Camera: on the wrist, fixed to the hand. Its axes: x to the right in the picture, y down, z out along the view.
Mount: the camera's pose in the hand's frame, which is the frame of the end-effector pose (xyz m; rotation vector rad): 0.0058 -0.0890 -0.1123 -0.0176 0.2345 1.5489
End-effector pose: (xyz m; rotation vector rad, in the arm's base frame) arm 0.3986 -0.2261 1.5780 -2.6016 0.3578 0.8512
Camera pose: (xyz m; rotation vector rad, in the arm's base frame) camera 0.4918 -0.1951 1.6825 1.7770 -2.2298 -0.7396
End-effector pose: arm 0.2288 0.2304 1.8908 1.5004 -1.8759 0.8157
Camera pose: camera 0.3232 0.2978 1.9751 -0.3814 -2.5937 1.4371
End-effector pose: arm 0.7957 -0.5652 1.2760 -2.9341 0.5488 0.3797
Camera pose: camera 0.8587 -0.5045 1.3896 1.7362 -2.4515 -0.1027
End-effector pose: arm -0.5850 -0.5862 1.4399 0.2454 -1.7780 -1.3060
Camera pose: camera -0.5341 -0.7026 1.3734 -0.8236 -1.1460 -0.1270
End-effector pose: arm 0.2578 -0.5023 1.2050 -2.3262 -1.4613 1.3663
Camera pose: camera 0.2770 -0.4082 1.3115 2.5073 -0.5246 -0.7037
